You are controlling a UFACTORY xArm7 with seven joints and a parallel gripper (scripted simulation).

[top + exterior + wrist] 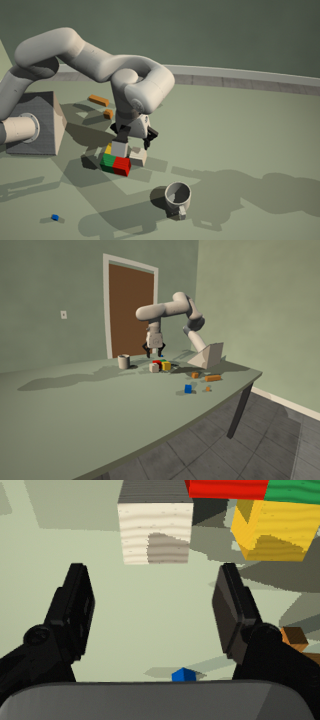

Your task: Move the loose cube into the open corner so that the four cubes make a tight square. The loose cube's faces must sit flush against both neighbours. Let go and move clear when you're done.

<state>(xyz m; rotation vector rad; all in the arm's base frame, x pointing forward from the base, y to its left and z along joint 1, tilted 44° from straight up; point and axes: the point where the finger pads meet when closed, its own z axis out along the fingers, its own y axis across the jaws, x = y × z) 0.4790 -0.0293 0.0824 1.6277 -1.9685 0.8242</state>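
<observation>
Right now my hand is 90 mm above the beige cube. Also, from my hand: long orange block 320 mm to the left, 220 mm behind, 100 mm below; red cube 90 mm below, 60 mm behind, 40 mm to the right; yellow cube 100 mm behind, 90 mm below, 20 mm to the left.
</observation>
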